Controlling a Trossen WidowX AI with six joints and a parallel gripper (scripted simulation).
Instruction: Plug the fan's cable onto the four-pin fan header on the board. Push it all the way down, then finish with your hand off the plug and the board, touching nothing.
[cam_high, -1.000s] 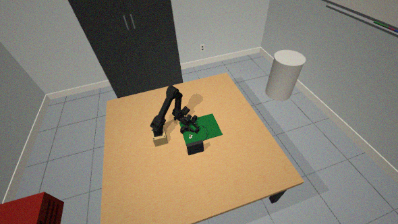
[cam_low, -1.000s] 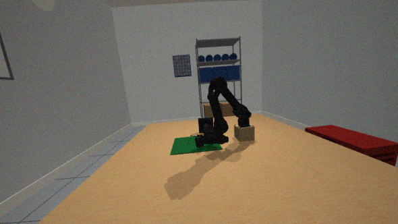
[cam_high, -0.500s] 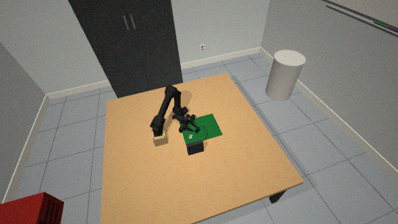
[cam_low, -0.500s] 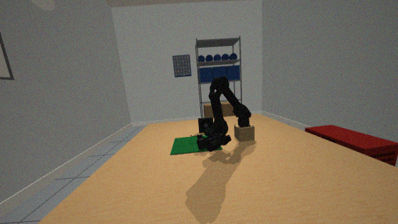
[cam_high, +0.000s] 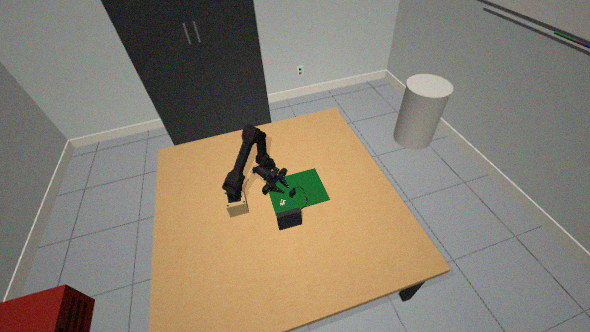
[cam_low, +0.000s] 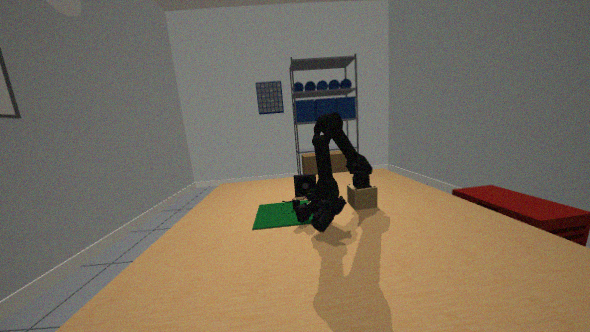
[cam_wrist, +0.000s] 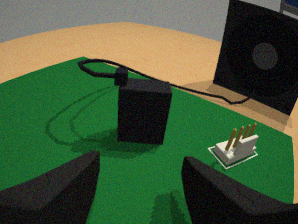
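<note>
The black fan plug lies 3 cm to the right of my gripper tip and 3 cm ahead of it. From my gripper tip the other things lie so: black fan: 20 cm to the right, 4 cm above, 2 cm behind; then green board: 6 cm ahead, 3 cm below; then fan header: 7 cm to the right, 3 cm behind, 2 cm below.
</note>
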